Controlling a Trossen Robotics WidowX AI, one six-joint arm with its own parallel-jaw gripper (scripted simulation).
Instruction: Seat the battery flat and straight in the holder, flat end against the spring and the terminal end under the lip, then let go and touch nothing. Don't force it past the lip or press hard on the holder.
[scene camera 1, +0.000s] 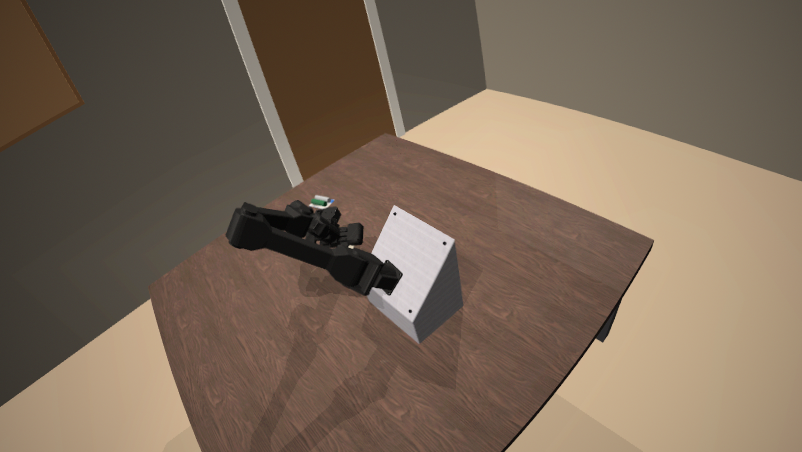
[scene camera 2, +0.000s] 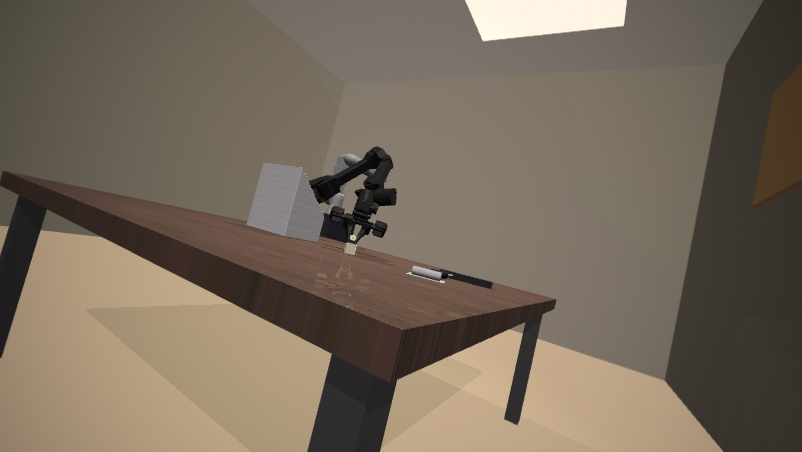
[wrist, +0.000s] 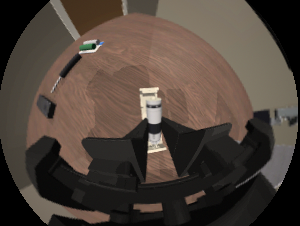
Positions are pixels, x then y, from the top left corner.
Labels:
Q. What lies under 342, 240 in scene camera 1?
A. My gripper.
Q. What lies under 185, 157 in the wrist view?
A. My gripper.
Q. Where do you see my gripper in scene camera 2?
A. At 350, 243

